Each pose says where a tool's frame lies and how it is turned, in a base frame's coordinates. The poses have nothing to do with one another.
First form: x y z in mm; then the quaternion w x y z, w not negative.
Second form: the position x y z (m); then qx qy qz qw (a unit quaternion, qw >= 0). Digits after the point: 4 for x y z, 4 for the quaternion.
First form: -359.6 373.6 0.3 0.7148 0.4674 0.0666 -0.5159
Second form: -0.3596 0.3736 0.0003 0.4674 0.0666 -0.5159 0.7148
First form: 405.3 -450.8 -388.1 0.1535 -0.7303 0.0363 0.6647
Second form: 0.4053 -0.4508 -0.3881 -0.7303 0.0363 0.6647 0.1535
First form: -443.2 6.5 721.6 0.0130 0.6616 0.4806 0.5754
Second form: -0.4432 0.0065 0.7216 0.6616 0.4806 0.5754 0.0130
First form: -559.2 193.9 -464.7 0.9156 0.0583 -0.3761 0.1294
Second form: -0.5592 0.1939 -0.4647 0.0583 -0.3761 0.1294 0.9156
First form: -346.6 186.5 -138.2 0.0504 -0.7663 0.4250 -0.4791
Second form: -0.3466 0.1865 -0.1382 -0.7663 0.4250 -0.4791 0.0504
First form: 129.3 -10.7 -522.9 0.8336 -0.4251 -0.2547 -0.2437
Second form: 0.1293 -0.0107 -0.5229 -0.4251 -0.2547 -0.2437 0.8336
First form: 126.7 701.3 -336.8 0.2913 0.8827 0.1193 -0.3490
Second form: 0.1267 0.7013 -0.3368 0.8827 0.1193 -0.3490 0.2913
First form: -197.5 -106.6 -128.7 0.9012 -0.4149 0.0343 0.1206
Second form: -0.1975 -0.1066 -0.1287 -0.4149 0.0343 0.1206 0.9012
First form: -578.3 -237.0 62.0 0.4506 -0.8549 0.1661 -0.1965
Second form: -0.5783 -0.2370 0.0620 -0.8549 0.1661 -0.1965 0.4506
